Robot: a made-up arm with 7 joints. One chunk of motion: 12 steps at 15 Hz.
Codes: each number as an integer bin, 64 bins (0 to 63) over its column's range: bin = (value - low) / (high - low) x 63, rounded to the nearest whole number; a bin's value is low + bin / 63 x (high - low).
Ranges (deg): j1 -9.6..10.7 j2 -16.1..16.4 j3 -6.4..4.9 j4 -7.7..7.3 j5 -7.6..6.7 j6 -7.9..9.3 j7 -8..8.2
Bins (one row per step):
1: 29 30 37 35 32 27 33
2: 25 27 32 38 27 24 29
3: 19 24 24 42 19 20 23
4: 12 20 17 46 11 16 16
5: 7 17 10 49 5 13 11
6: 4 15 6 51 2 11 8
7: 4 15 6 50 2 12 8
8: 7 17 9 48 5 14 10
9: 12 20 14 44 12 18 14
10: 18 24 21 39 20 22 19
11: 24 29 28 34 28 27 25
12: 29 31 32 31 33 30 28
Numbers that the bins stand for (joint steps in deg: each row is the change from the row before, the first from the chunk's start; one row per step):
1: -0.256 -0.624 0.237 0.633 -0.337 -0.529 0.486
2: -1.544 -2.171 -0.660 1.348 -1.471 -1.348 -0.543
3: -3.478 -3.719 -2.095 2.300 -3.287 -2.440 -2.086
4: -5.733 -5.783 -3.351 3.252 -5.103 -3.532 -3.886
5: -7.344 -7.330 -4.606 3.967 -6.465 -4.351 -5.171
6: -8.311 -8.362 -5.324 4.443 -7.146 -4.897 -5.943
7: -8.311 -8.362 -5.324 4.205 -7.146 -4.624 -5.943
8: -7.344 -7.330 -4.786 3.729 -6.465 -4.078 -5.429
9: -5.733 -5.783 -3.889 2.776 -4.876 -2.986 -4.400
10: -3.800 -3.719 -2.633 1.586 -3.060 -1.894 -3.114
11: -1.867 -1.140 -1.378 0.395 -1.244 -0.529 -1.571
12: -0.256 -0.108 -0.660 -0.319 -0.110 0.290 -0.800

